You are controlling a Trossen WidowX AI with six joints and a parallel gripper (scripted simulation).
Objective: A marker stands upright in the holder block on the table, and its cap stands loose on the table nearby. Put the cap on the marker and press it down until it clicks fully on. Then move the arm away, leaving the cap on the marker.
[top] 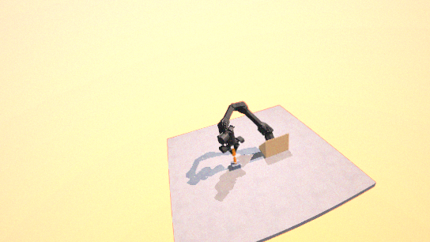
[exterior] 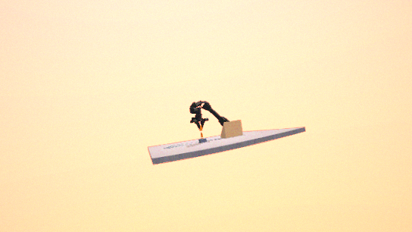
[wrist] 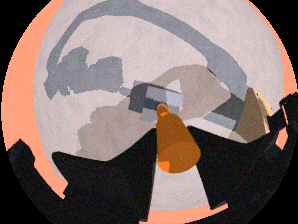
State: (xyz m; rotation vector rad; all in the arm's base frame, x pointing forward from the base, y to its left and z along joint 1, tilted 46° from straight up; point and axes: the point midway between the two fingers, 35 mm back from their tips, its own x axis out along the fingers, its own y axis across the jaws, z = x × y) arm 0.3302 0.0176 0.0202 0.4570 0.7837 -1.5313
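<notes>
My gripper tip is 11 cm above the holder block. Round my gripper tip: orange cap (1 cm above).
</notes>
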